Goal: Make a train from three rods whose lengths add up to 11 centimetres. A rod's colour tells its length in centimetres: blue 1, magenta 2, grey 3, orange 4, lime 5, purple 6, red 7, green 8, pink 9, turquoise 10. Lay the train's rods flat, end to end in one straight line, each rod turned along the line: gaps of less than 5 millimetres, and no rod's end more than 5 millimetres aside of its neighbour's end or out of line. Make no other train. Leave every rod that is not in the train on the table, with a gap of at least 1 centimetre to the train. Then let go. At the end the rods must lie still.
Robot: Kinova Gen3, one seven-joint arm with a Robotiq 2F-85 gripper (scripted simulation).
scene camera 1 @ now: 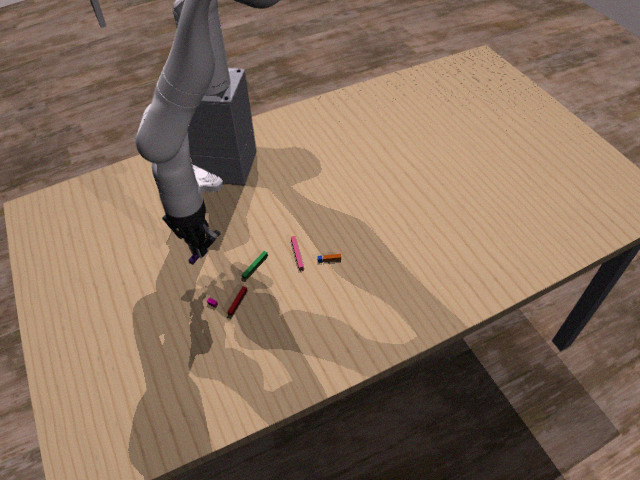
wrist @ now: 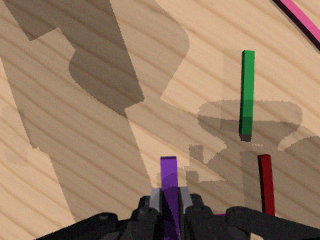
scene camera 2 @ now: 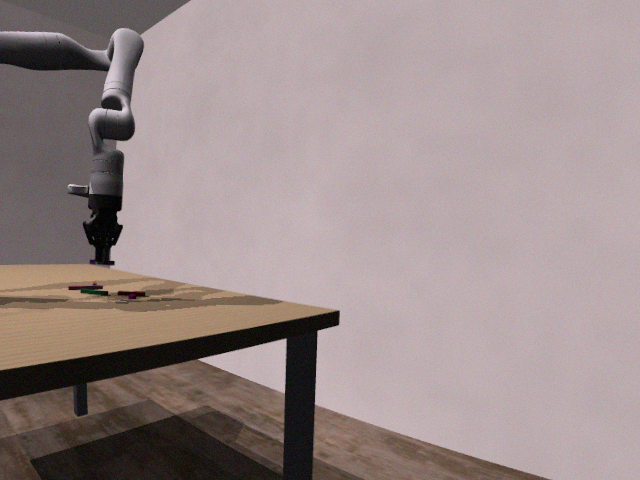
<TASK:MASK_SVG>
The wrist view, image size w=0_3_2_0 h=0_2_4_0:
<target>my gripper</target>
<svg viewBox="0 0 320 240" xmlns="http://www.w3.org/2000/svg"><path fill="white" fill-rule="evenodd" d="M162 188L152 188L150 196L141 197L138 208L132 212L129 219L118 221L117 214L103 212L34 240L164 240ZM178 187L178 215L181 240L189 240L189 238L190 240L250 240L251 233L262 237L264 240L320 240L320 229L247 207L230 207L226 210L226 216L214 215L211 208L204 205L200 195L196 193L190 194L188 187Z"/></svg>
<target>red rod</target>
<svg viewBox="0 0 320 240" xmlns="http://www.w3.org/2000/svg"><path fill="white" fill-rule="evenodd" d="M258 155L262 212L275 216L271 155Z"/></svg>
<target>green rod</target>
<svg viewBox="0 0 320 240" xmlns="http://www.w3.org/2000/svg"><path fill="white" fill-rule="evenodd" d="M244 50L242 52L239 134L252 135L255 51Z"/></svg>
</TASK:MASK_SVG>
